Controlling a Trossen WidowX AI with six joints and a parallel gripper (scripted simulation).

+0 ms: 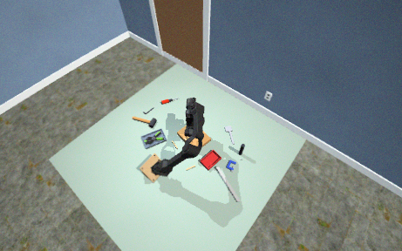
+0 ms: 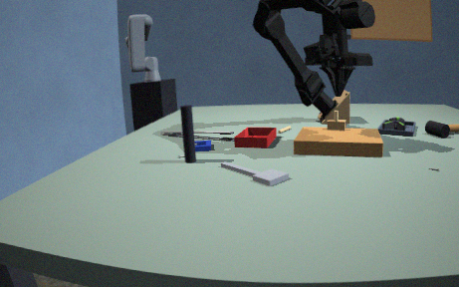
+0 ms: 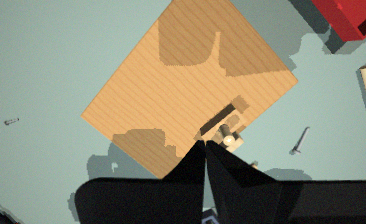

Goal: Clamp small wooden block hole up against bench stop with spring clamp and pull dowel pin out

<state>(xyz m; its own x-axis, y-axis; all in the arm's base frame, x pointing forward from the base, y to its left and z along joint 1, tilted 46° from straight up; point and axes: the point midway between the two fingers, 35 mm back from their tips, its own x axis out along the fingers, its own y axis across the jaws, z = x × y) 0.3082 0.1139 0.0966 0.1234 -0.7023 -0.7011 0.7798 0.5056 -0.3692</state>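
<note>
My gripper is now 30 mm past the dowel pin and 100 mm above it. Also, from my hand: wooden board: 20 mm ahead, 140 mm below; screw: 150 mm behind, 40 mm to the right, 150 mm below; small wooden block: 30 mm behind, 110 mm below.
</note>
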